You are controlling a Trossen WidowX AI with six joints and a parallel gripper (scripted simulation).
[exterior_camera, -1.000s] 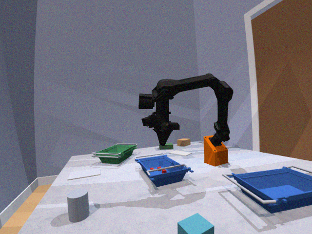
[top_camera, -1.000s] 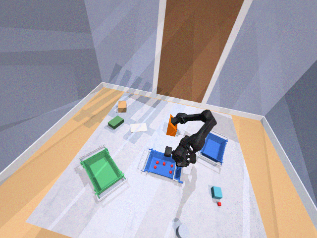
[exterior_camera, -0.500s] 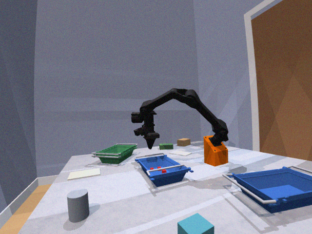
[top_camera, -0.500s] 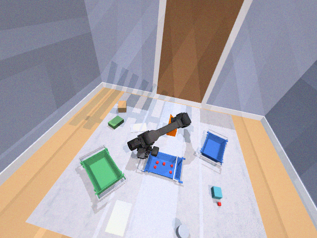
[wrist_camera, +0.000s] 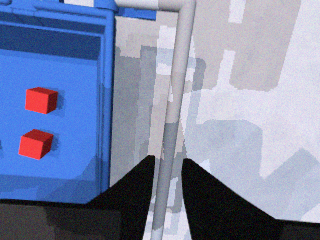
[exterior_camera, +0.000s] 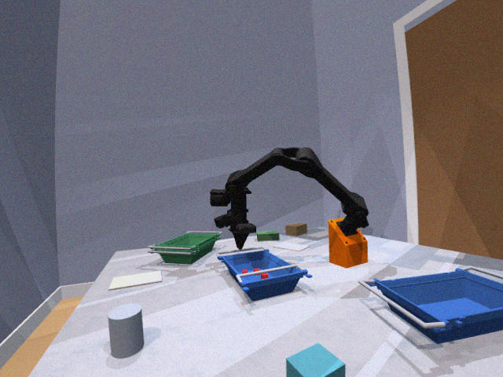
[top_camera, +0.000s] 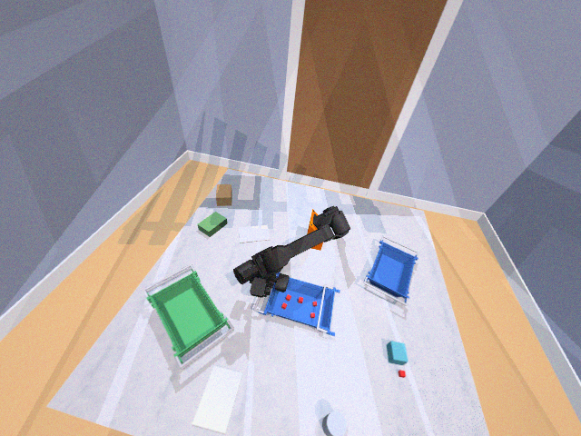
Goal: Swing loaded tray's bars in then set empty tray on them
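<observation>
Now: the blue tray 250 mm behind my gripper tip, 550 mm to the left of it and 20 mm below it. The rest, counted from my gripper tip: teal block (110 mm ahead, 530 mm to the left, 40 mm below); grey cylinder (350 mm ahead, 310 mm to the left, 30 mm below); green block (320 mm behind, 340 mm to the right, 50 mm below).
</observation>
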